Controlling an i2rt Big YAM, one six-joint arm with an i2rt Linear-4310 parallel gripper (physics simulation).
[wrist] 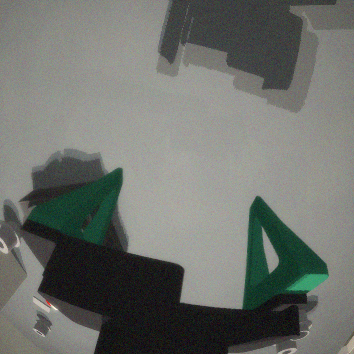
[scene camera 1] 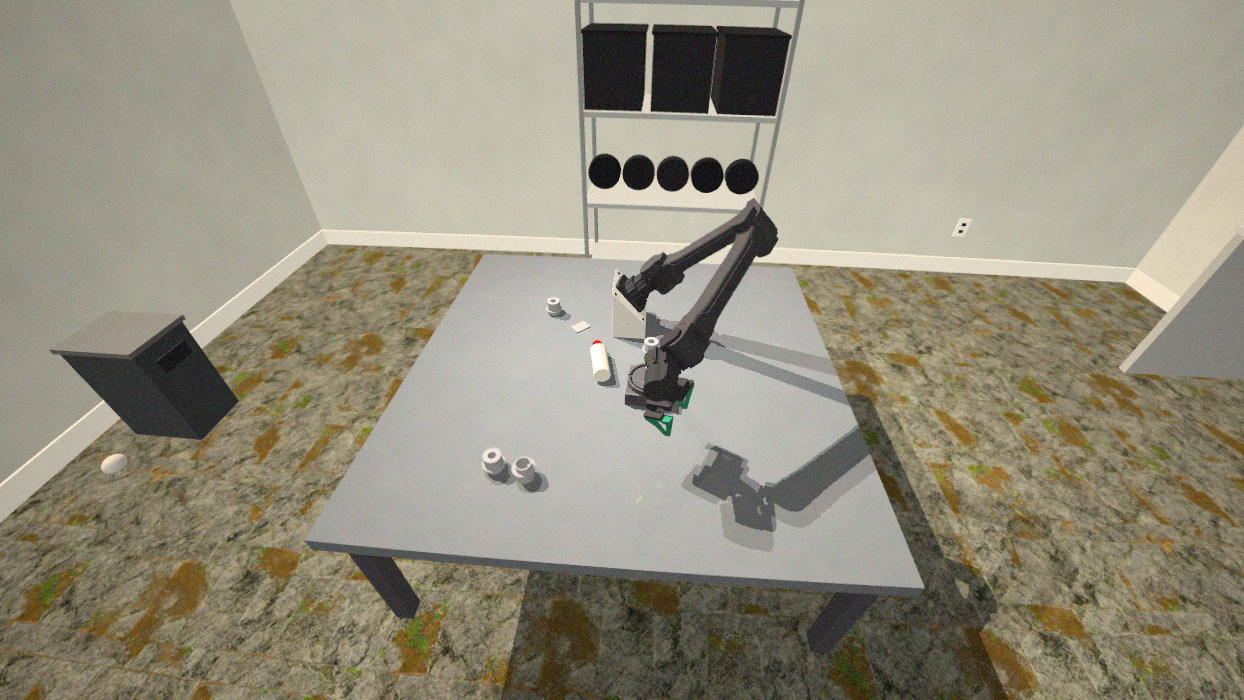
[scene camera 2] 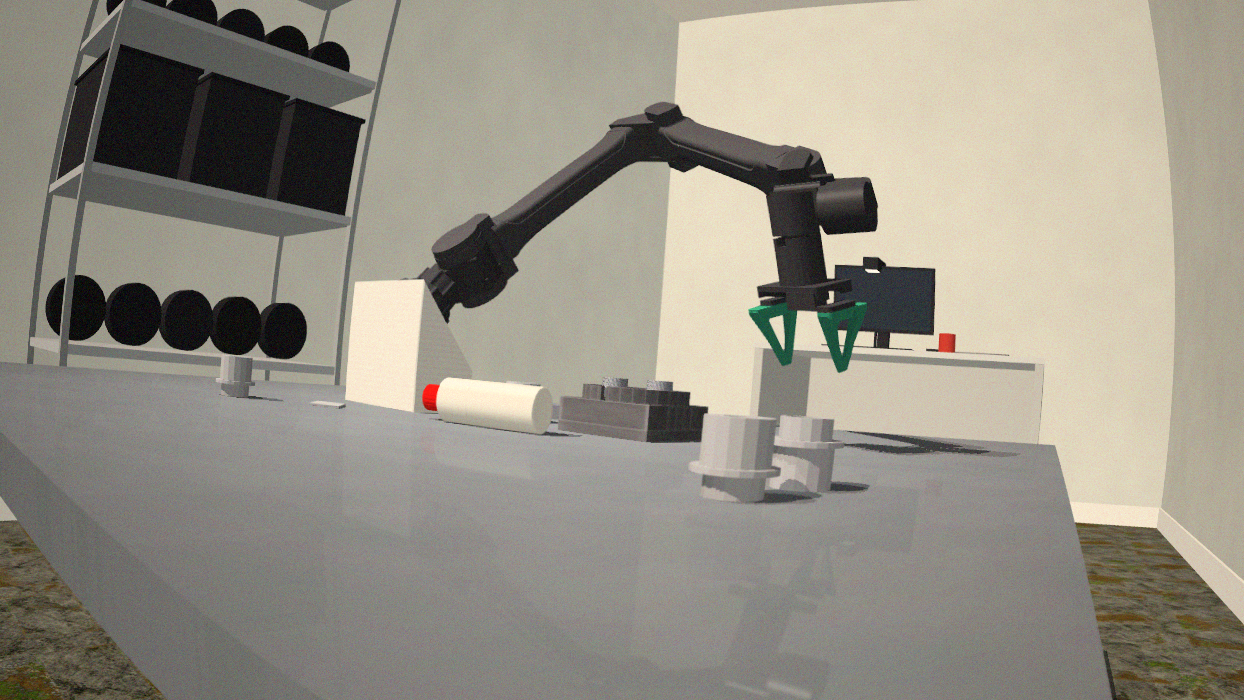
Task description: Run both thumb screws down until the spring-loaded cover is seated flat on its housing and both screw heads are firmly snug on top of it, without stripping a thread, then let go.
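Observation:
The dark grey housing stands on the table, partly hidden by the arm in scene camera 1. Its stepped cover lies on top in scene camera 2. One grey screw head shows at the cover's left and another screw head at its right. Both stand a little proud of the dark parts around them; whether the cover is flat or a gap is left under the heads is too small to tell. My gripper is open and empty, fingers down, above table height and to the housing's side.
A white bottle with a red cap lies beside the housing. Two pale flanged fittings stand together nearer the front; another fitting stands at the back near a small white card.

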